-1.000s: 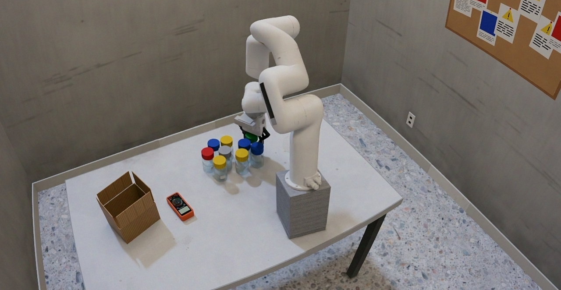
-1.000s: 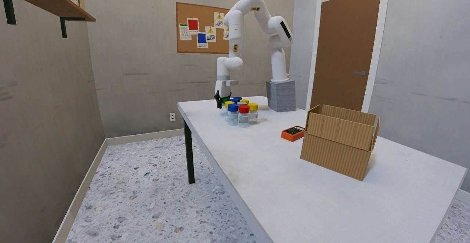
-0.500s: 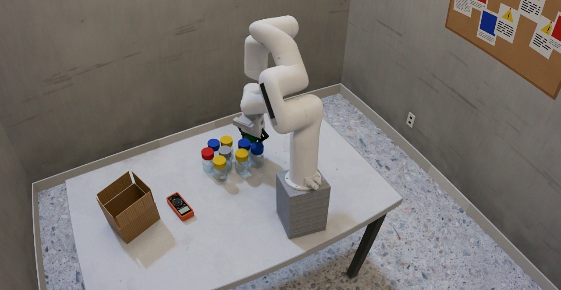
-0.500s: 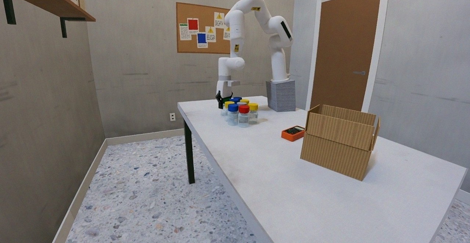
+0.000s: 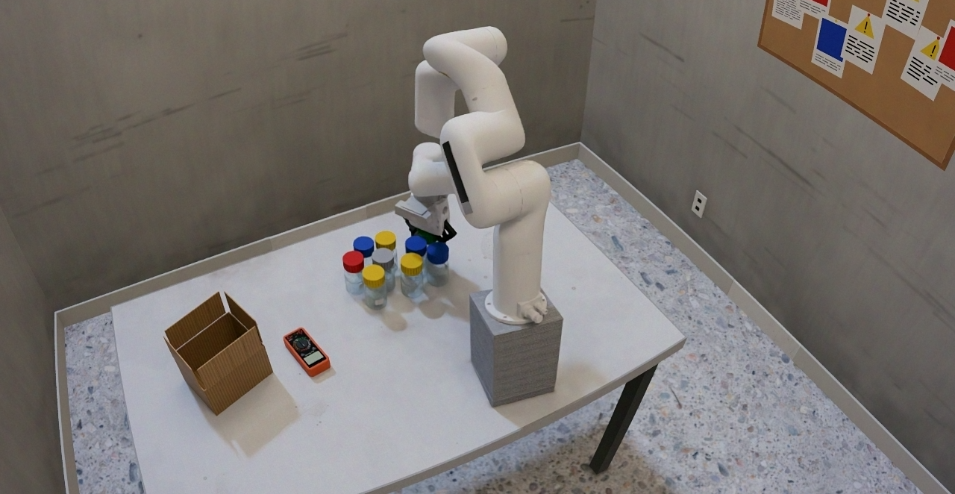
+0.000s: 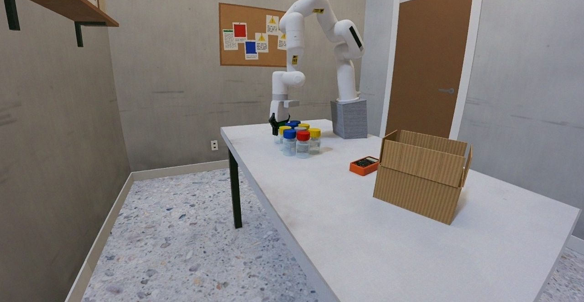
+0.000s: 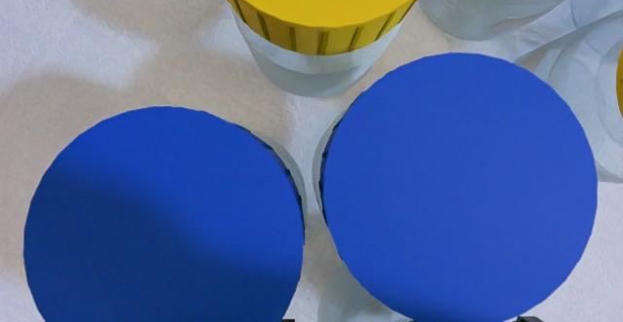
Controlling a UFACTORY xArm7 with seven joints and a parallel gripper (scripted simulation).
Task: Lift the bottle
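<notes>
My gripper is now 10 mm above the green-capped bottle. Round my hand: grey-capped bottle: 150 mm to the left, 30 mm behind, 10 mm below; then orange multimeter: 430 mm to the left, 140 mm behind, 40 mm below; then red-capped bottle: 220 mm to the left, 10 mm below.
</notes>
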